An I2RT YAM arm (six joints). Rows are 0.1 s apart.
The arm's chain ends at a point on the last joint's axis. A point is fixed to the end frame.
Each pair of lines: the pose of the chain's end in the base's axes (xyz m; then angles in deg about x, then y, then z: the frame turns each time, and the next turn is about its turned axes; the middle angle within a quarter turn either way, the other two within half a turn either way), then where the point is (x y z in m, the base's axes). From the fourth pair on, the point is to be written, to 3 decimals.
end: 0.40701, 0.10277, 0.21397, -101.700, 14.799, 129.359
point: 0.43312 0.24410 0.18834
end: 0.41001, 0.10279, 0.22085, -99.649, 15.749, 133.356
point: 0.43876 0.24456 0.20116
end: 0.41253, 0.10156, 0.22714, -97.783, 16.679, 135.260
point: 0.44374 0.24342 0.21251
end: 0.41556, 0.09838, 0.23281, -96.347, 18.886, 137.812
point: 0.452 0.239 0.222
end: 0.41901, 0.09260, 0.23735, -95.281, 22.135, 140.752
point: 0.464 0.231 0.230
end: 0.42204, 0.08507, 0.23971, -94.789, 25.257, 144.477
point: 0.475 0.221 0.235
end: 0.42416, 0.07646, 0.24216, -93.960, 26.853, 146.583
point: 0.481 0.211 0.240
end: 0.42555, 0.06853, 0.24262, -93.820, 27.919, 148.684
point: 0.485 0.202 0.241
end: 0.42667, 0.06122, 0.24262, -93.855, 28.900, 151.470
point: 0.489 0.193 0.241
